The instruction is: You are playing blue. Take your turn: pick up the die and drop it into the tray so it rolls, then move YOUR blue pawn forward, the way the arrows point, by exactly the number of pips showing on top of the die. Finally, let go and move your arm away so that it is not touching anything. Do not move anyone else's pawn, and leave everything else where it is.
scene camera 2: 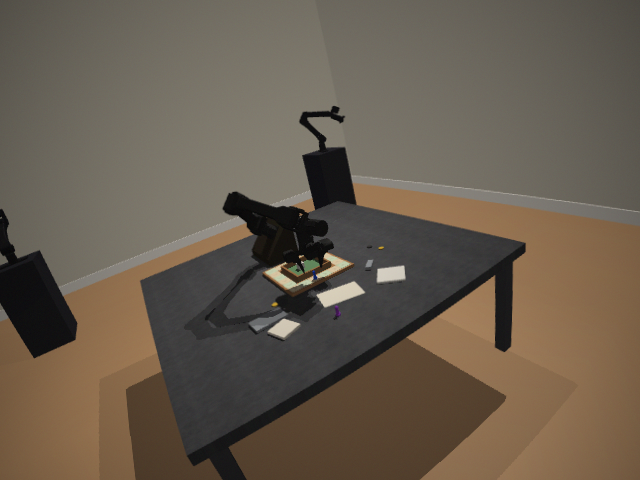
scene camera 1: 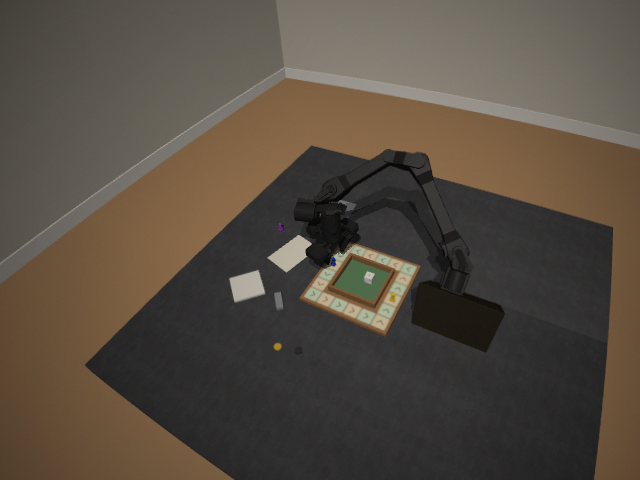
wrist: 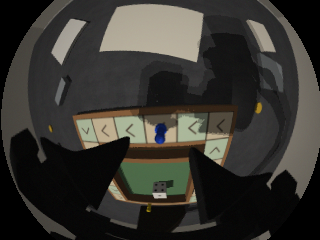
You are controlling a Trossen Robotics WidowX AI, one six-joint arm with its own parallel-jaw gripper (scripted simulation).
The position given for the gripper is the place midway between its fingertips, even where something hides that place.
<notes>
The gripper [scene camera 1: 334, 258] is open, holding nothing. Also in view: a grey card [wrist: 271, 77] and a green tray [wrist: 138, 178].
The gripper also shows in scene camera 2 [scene camera 2: 312, 270] and in the wrist view [wrist: 159, 146].
</notes>
